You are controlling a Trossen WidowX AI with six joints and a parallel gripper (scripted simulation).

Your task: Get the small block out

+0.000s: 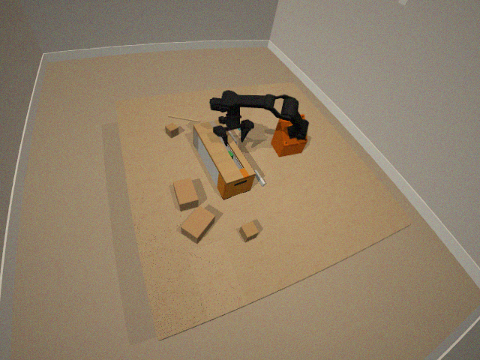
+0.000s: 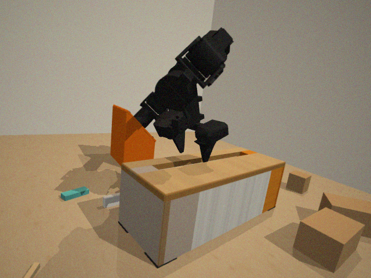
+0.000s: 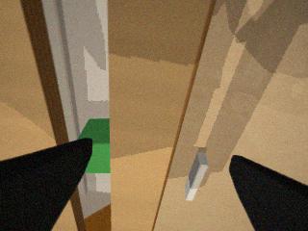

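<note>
Now: gripper tip 40 mm short of the small green block, 40 mm to the right of it and 40 mm above it. From my gripper tip the other things lie so: long wooden box 30 mm ahead, 10 mm to the left, 60 mm below; thin stick 130 mm ahead, 380 mm to the right, 120 mm below.
</note>
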